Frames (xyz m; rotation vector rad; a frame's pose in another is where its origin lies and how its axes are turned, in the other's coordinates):
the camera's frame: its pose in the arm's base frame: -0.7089 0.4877 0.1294 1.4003 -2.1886 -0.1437
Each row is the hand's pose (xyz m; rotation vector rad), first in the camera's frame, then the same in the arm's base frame.
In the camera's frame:
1: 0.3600 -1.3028 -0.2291 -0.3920 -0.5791 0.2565
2: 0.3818 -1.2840 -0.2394 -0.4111 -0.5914 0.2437
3: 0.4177 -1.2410 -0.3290 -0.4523 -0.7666 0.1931
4: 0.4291 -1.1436 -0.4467 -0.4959 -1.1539 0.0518
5: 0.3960 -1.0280 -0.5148 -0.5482 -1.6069 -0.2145
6: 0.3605 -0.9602 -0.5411 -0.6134 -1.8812 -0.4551
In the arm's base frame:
1: 0.3461 -0.3762 -0.0122 0.9193 -2.5797 -0.9272
2: 0.3289 -0.3846 0.0116 0.9225 -2.5678 -0.9624
3: 0.3261 -0.3791 0.1171 0.9469 -2.6176 -1.1885
4: 0.3007 -0.3222 0.2571 -0.9144 2.3636 1.4912
5: 0.2505 -0.2278 0.3446 -0.8438 1.7659 1.6731
6: 0.2196 -0.1610 0.3782 -0.8133 1.3438 1.7797

